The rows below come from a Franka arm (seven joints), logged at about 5 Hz.
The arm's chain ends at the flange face. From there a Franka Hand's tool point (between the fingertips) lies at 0.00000 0.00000 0.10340 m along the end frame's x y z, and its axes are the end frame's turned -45 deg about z.
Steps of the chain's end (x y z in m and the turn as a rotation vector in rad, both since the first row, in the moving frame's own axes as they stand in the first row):
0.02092 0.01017 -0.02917 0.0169 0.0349 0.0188
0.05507 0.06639 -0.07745 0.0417 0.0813 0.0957
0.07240 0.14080 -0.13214 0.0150 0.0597 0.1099
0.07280 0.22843 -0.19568 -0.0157 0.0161 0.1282
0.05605 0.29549 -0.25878 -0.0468 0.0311 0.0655
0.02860 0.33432 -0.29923 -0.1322 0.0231 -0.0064
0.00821 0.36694 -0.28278 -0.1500 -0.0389 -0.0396
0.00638 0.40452 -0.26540 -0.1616 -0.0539 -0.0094
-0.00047 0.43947 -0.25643 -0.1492 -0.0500 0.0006
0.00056 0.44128 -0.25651 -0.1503 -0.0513 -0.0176
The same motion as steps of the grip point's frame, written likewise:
0.01138 0.02334 -0.02925 -0.0127 0.0366 0.0188
0.00082 0.08920 -0.07788 -0.0280 0.0870 0.0957
-0.04310 0.15431 -0.13234 -0.0316 0.0528 0.1099
-0.11017 0.21532 -0.19571 -0.0225 0.0003 0.1282
-0.17064 0.25423 -0.25894 -0.0551 -0.0111 0.0655
-0.22409 0.26797 -0.30016 -0.1098 -0.0771 -0.0064
-0.26725 0.27363 -0.28402 -0.0786 -0.1336 -0.0396
-0.29717 0.29846 -0.26690 -0.0762 -0.1524 -0.0094
-0.32559 0.31764 -0.25771 -0.0701 -0.1409 0.0006
-0.32625 0.31977 -0.25781 -0.0700 -0.1426 -0.0176

